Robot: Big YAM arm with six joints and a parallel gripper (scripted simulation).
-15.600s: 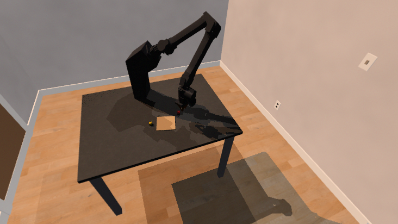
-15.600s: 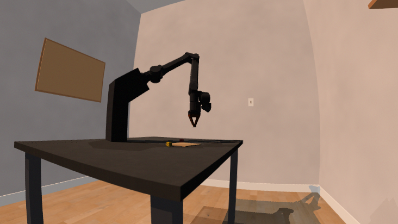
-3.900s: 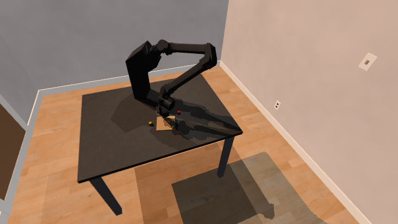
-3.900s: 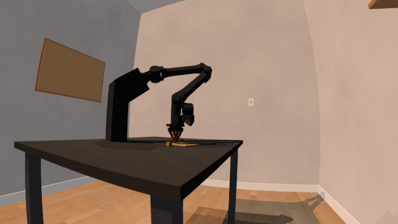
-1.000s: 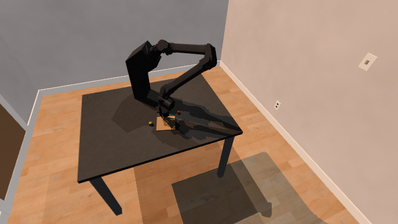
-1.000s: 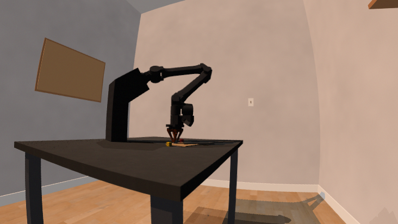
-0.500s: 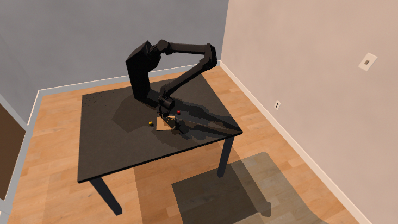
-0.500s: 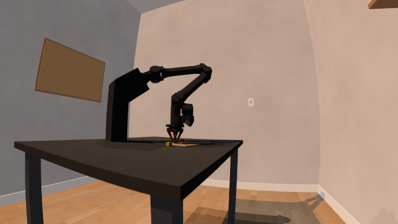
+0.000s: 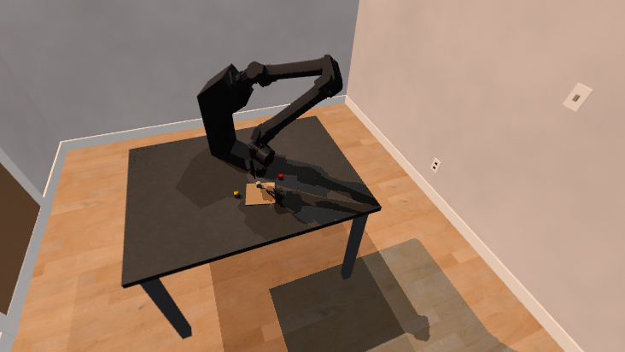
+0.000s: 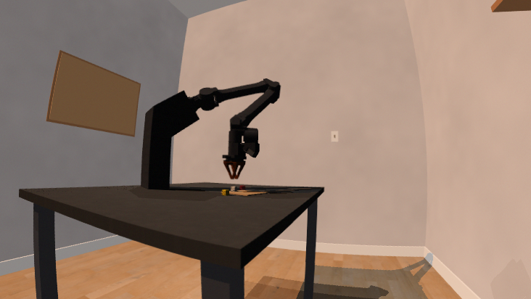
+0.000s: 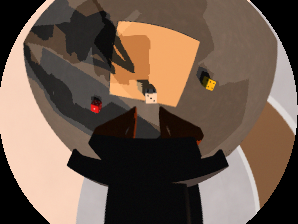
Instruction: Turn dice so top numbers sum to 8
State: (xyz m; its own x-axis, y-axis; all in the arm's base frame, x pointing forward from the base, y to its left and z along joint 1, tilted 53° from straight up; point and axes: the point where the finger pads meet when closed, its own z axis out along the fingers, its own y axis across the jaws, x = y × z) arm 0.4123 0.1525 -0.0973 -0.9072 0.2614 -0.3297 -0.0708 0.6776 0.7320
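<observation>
My gripper is now 5 cm above the white die. The rest, counted from my hand: yellow die: 4 cm ahead, 12 cm to the right, 5 cm below; then tan mat: 6 cm ahead, 6 cm below; then red die: 3 cm behind, 11 cm to the left, 5 cm below.
</observation>
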